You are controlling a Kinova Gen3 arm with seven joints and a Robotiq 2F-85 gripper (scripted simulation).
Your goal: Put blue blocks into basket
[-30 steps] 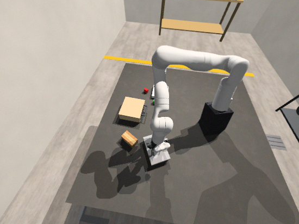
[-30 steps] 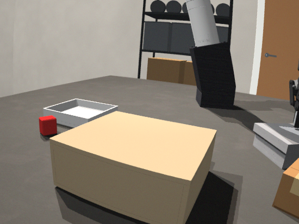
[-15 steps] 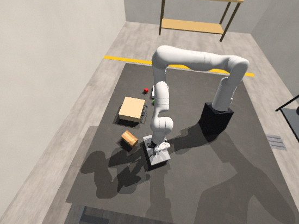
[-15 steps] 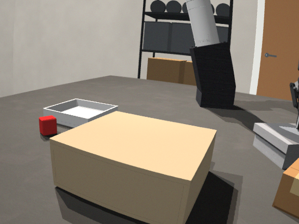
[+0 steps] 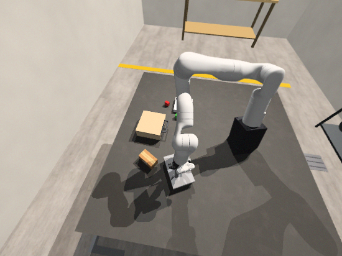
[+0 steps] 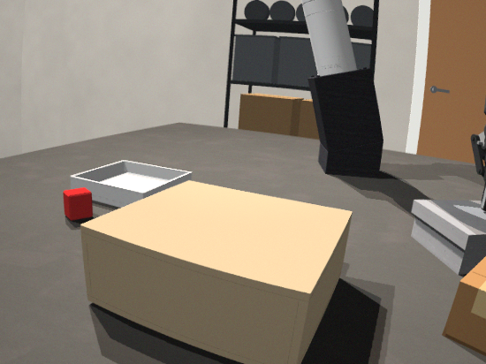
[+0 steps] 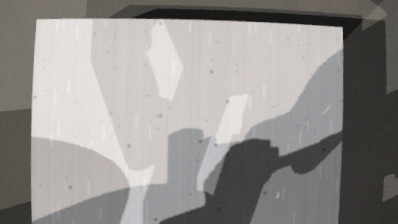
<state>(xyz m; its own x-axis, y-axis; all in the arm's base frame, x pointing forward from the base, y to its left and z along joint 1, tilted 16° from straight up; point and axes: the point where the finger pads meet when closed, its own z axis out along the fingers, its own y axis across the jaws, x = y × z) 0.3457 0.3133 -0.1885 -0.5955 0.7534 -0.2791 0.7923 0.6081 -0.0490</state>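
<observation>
Right now my hand is 5 cm above the grey metal box. Round my hand: lid 3 cm below; then brown box 20 cm ahead, 4 cm below; then drawer 26 cm ahead, 24 cm to the right, 4 cm below.
</observation>
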